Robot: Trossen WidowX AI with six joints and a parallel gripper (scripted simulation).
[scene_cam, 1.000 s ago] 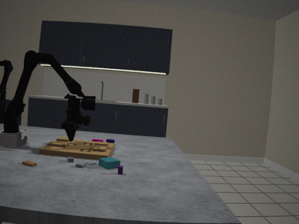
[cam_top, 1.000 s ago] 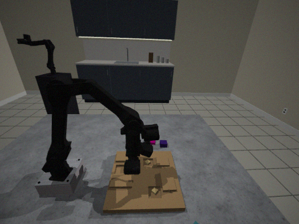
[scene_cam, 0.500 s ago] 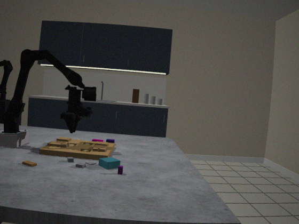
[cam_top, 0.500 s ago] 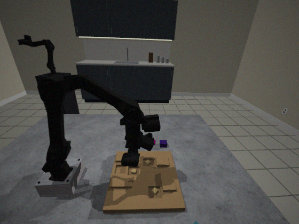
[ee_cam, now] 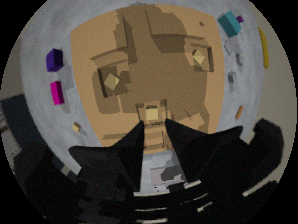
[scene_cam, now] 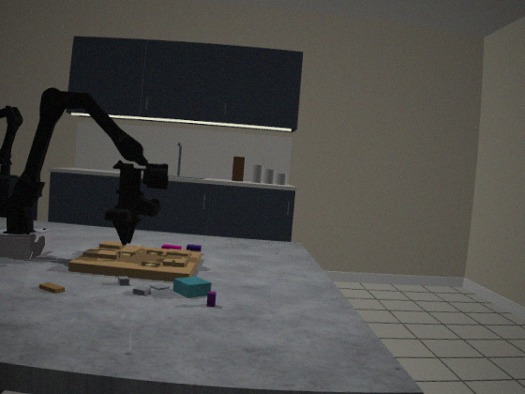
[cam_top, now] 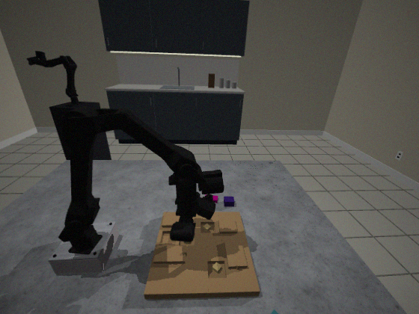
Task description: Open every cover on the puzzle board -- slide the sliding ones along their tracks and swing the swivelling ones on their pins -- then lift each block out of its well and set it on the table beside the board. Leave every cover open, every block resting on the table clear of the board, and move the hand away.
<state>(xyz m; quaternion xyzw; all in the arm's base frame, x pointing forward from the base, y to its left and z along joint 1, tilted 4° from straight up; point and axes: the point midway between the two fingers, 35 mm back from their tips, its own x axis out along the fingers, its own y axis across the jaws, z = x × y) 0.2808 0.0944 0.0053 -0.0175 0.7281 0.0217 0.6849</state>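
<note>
Right now my gripper tip is 40 mm short of the tan puzzle board and 30 mm above it. Round my gripper tip: purple block (220 mm to the left, 130 mm ahead, 40 mm below); then magenta block (240 mm to the left, 50 mm ahead, 40 mm below); then teal block (250 mm ahead, 220 mm to the right, 30 mm below).
</note>
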